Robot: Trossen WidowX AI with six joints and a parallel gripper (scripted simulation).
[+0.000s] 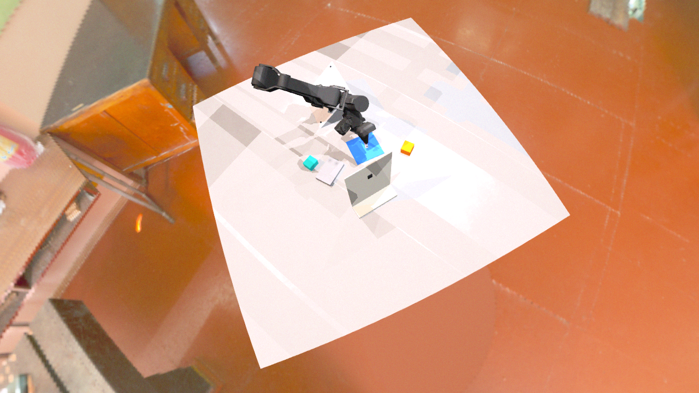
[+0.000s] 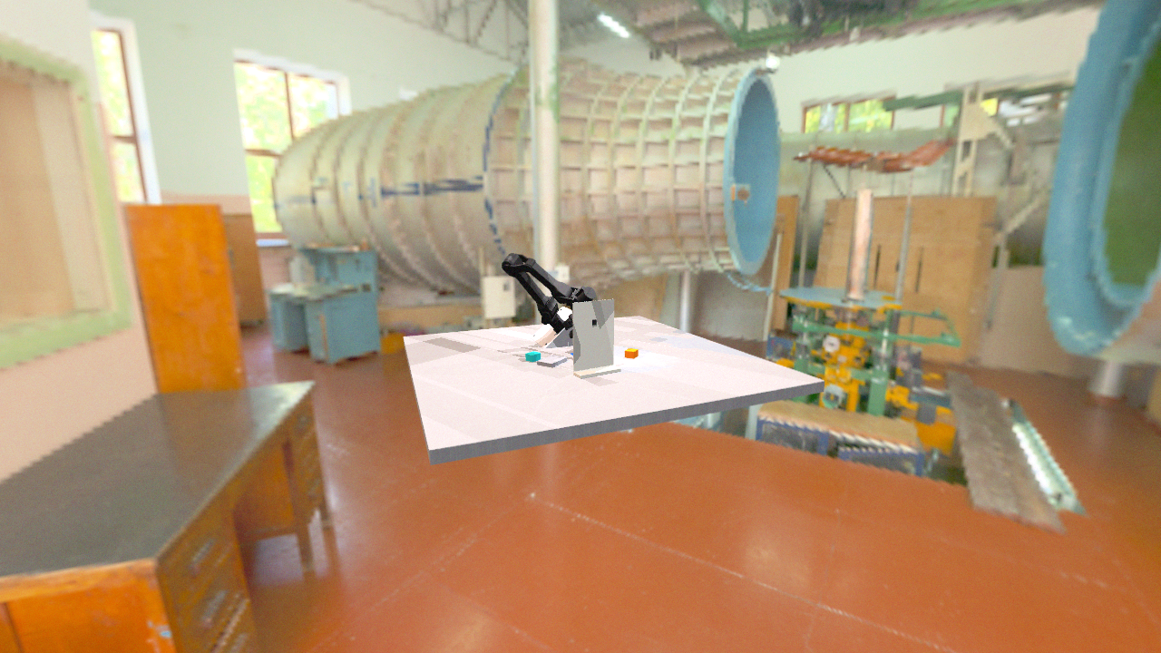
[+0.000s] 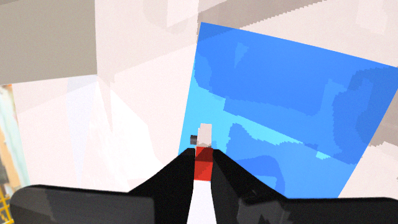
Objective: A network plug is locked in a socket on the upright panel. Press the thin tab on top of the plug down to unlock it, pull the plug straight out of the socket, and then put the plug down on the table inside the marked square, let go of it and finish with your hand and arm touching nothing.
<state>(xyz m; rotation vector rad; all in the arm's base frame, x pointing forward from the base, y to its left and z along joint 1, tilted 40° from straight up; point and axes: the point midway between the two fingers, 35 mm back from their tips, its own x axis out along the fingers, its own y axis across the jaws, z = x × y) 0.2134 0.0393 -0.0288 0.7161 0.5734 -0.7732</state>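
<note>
My gripper tip is 10 mm past the blue marked square, 10 mm to the left of it and 50 mm above it. Round my gripper tip: small grey flat plate: 30 mm ahead, 170 mm to the right, 40 mm below; then orange cube: 70 mm ahead, 150 mm to the left, 30 mm below; then network plug: right at my gripper tip.
</note>
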